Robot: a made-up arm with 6 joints.
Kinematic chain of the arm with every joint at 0, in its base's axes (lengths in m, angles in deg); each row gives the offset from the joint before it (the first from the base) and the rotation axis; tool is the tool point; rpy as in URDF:
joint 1: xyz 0 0 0.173 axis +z
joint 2: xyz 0 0 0 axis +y
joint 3: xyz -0.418 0 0.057 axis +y
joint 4: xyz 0.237 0 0.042 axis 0.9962 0 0.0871
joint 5: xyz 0 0 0 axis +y
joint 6: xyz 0.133 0 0.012 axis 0.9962 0 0.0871
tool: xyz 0 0 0 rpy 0 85 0
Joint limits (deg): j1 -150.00..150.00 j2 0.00..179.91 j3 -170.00..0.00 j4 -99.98..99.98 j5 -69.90..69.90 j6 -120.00..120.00
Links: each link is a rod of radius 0.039 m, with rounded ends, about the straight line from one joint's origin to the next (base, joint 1, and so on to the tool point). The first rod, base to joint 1, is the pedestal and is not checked.
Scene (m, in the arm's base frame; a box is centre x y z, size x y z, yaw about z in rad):
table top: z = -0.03
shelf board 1: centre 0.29 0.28 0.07 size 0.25 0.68 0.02 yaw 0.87
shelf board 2: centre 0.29 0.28 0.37 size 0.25 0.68 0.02 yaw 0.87
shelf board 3: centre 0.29 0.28 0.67 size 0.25 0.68 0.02 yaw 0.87
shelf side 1: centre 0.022 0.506 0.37 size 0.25 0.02 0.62 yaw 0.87
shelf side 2: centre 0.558 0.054 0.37 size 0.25 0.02 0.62 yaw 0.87
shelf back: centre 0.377 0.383 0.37 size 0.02 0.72 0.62 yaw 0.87
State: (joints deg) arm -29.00 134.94 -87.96 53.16 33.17 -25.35
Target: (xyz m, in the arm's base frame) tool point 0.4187 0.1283 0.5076
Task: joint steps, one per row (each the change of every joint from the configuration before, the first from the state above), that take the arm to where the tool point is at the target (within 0.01 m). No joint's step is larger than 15 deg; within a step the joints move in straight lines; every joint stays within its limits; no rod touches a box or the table.
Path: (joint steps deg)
1: 2.05 -14.47 5.40 -2.20 4.71 0.00
2: 2.04 -14.47 5.39 -2.20 4.71 0.00
3: 2.05 -14.47 5.40 -2.19 4.72 0.00
4: 2.04 -14.47 5.39 -2.20 4.71 0.00
5: 13.52 9.91 -9.20 6.11 -2.20 0.00
6: 13.52 9.92 -9.20 6.12 -2.20 0.00

